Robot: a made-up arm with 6 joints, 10 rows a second.
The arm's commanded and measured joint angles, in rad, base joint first. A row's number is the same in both.
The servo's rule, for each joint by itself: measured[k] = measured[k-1] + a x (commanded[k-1-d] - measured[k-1]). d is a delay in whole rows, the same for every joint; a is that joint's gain. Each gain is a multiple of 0.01, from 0.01 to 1. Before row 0 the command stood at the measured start. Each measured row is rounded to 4 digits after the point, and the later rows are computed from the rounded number. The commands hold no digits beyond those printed.
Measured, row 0:
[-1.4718 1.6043 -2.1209 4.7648 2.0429 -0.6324]
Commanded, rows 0 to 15:
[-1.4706 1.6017 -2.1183 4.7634 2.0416 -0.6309]
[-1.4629 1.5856 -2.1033 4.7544 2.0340 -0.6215]
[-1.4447 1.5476 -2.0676 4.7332 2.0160 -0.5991]
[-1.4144 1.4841 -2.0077 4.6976 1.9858 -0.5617]
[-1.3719 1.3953 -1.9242 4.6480 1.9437 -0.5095]
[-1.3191 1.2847 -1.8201 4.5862 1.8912 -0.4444]
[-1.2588 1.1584 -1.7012 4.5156 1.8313 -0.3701]
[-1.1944 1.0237 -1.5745 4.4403 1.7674 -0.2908]
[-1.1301 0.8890 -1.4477 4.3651 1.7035 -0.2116]
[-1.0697 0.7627 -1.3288 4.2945 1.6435 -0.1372]
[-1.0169 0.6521 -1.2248 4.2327 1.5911 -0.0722]
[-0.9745 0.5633 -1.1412 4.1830 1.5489 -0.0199]
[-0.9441 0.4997 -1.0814 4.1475 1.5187 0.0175]
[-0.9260 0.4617 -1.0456 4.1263 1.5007 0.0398]
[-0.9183 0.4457 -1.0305 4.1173 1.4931 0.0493]
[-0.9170 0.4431 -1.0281 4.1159 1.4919 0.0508]
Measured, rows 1 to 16:
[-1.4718 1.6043 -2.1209 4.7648 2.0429 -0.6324]
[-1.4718 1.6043 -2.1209 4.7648 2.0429 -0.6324]
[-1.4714 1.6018 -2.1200 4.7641 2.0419 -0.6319]
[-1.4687 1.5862 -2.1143 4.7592 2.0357 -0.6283]
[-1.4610 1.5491 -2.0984 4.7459 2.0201 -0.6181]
[-1.4461 1.4867 -2.0676 4.7213 1.9930 -0.5984]
[-1.4224 1.3990 -2.0188 4.6839 1.9541 -0.5673]
[-1.3893 1.2893 -1.9512 4.6341 1.9044 -0.5243]
[-1.3475 1.1636 -1.8662 4.5737 1.8467 -0.4703]
[-1.2985 1.0293 -1.7670 4.5057 1.7841 -0.4075]
[-1.2446 0.8946 -1.6584 4.4340 1.7204 -0.3389]
[-1.1886 0.7680 -1.5463 4.3629 1.6596 -0.2683]
[-1.1337 0.6567 -1.4370 4.2965 1.6055 -0.1997]
[-1.0828 0.5670 -1.3364 4.2386 1.5608 -0.1368]
[-1.0384 0.5024 -1.2497 4.1921 1.5275 -0.0828]
[-1.0024 0.4633 -1.1803 4.1585 1.5063 -0.0399]
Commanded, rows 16 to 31:
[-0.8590 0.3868 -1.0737 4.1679 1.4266 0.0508]
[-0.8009 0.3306 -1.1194 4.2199 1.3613 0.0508]
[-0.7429 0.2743 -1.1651 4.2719 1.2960 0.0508]
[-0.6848 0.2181 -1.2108 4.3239 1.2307 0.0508]
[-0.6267 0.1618 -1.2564 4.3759 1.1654 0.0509]
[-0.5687 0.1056 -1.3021 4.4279 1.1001 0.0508]
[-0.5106 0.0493 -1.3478 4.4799 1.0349 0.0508]
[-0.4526 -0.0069 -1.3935 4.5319 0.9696 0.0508]
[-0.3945 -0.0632 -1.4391 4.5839 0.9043 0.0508]
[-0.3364 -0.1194 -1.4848 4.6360 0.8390 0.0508]
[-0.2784 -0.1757 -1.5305 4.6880 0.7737 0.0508]
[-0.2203 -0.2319 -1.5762 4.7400 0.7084 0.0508]
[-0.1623 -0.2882 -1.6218 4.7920 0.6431 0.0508]
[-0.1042 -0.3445 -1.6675 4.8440 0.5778 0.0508]
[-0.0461 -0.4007 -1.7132 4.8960 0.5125 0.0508]
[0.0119 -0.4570 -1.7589 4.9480 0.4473 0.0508]
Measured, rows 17 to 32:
[-0.9755 0.4464 -1.1294 4.1375 1.4959 -0.0087]
[-0.9568 0.4432 -1.0950 4.1265 1.4927 0.0121]
[-0.9255 0.3891 -1.0878 4.1476 1.4405 0.0256]
[-0.8856 0.3329 -1.0985 4.1845 1.3779 0.0344]
[-0.8399 0.2766 -1.1211 4.2291 1.3132 0.0401]
[-0.7903 0.2204 -1.1516 4.2774 1.2480 0.0438]
[-0.7379 0.1641 -1.1872 4.3276 1.1827 0.0463]
[-0.6838 0.1079 -1.2263 4.3788 1.1174 0.0479]
[-0.6284 0.0516 -1.2676 4.4304 1.0522 0.0489]
[-0.5721 -0.0046 -1.3104 4.4822 0.9869 0.0496]
[-0.5153 -0.0609 -1.3542 4.5341 0.9216 0.0500]
[-0.4581 -0.1171 -1.3986 4.5861 0.8563 0.0503]
[-0.4006 -0.1734 -1.4434 4.6381 0.7910 0.0505]
[-0.3429 -0.2296 -1.4886 4.6901 0.7257 0.0506]
[-0.2851 -0.2859 -1.5339 4.7421 0.6604 0.0507]
[-0.2272 -0.3422 -1.5793 4.7941 0.5951 0.0507]

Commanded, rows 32 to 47:
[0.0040 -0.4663 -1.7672 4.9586 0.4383 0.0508]
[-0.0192 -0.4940 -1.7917 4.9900 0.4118 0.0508]
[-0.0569 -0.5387 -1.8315 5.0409 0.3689 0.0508]
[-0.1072 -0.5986 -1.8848 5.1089 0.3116 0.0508]
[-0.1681 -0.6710 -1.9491 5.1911 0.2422 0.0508]
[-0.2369 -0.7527 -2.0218 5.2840 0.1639 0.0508]
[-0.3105 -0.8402 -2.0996 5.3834 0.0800 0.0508]
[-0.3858 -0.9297 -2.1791 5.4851 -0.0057 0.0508]
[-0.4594 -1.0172 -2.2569 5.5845 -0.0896 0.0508]
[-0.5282 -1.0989 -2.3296 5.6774 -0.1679 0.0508]
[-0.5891 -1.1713 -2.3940 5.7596 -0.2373 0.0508]
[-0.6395 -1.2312 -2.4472 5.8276 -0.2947 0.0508]
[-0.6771 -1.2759 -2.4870 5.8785 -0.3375 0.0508]
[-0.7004 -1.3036 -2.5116 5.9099 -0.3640 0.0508]
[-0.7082 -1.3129 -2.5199 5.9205 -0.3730 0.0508]
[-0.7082 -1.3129 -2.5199 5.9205 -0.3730 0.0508]
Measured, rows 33 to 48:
[-0.1692 -0.3984 -1.6248 4.8461 0.5298 0.0507]
[-0.1112 -0.4547 -1.6704 4.8981 0.4646 0.0507]
[-0.0743 -0.4658 -1.7033 4.9290 0.4438 0.0507]
[-0.0567 -0.4929 -1.7334 4.9601 0.4185 0.0507]
[-0.0568 -0.5369 -1.7668 5.0013 0.3793 0.0507]
[-0.0729 -0.5961 -1.8069 5.0562 0.3258 0.0507]
[-0.1034 -0.6680 -1.8552 5.1250 0.2598 0.0507]
[-0.1461 -0.7493 -1.9118 5.2061 0.1840 0.0507]
[-0.1987 -0.8366 -1.9757 5.2965 0.1018 0.0507]
[-0.2586 -0.9260 -2.0449 5.3927 0.0169 0.0507]
[-0.3229 -1.0136 -2.1170 5.4905 -0.0672 0.0507]
[-0.3886 -1.0955 -2.1893 5.5858 -0.1468 0.0507]
[-0.4528 -1.1683 -2.2589 5.6744 -0.2183 0.0507]
[-0.5125 -1.2287 -2.3229 5.7525 -0.2787 0.0507]
[-0.5652 -1.2740 -2.3787 5.8168 -0.3252 0.0507]
[-0.6085 -1.3024 -2.4239 5.8643 -0.3559 0.0507]

